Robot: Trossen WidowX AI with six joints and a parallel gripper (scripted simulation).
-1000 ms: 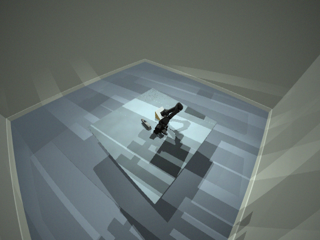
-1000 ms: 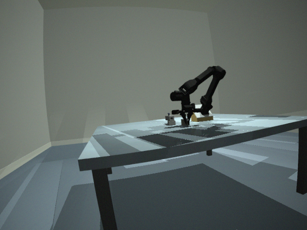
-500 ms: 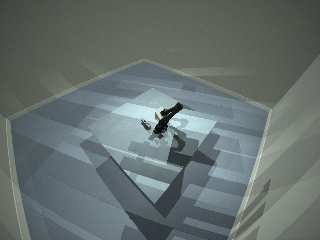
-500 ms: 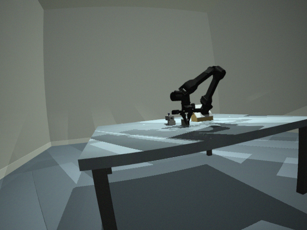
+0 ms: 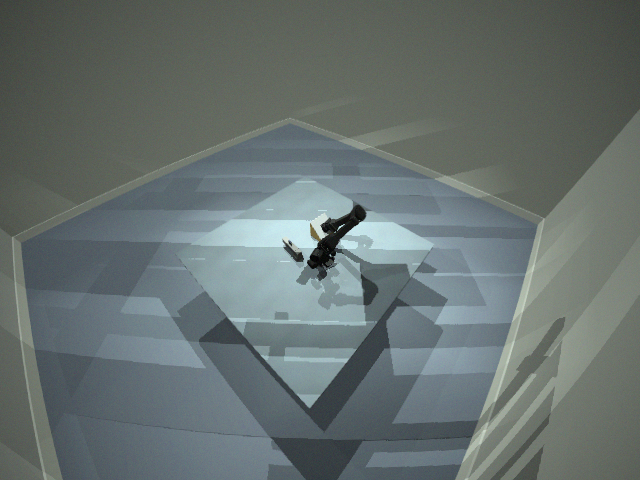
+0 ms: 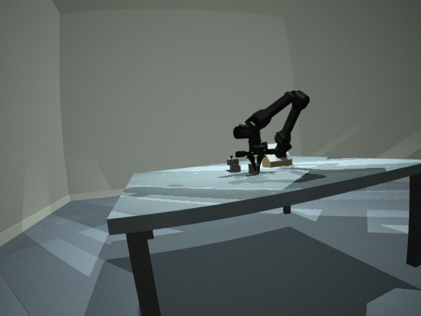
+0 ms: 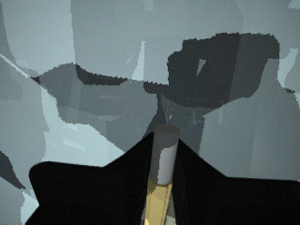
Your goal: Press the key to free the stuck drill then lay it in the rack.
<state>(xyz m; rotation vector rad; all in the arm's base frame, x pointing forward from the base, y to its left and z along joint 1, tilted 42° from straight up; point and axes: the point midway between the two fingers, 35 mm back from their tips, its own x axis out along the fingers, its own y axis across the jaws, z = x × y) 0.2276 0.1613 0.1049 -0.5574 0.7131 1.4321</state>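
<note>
Now: gripper tip 4 cm to the left of the drill, 3 cm below it and 1 cm past it. Also, from my gripper tip: rack 5 cm to the right, 1 cm behind, 1 cm above.
</note>
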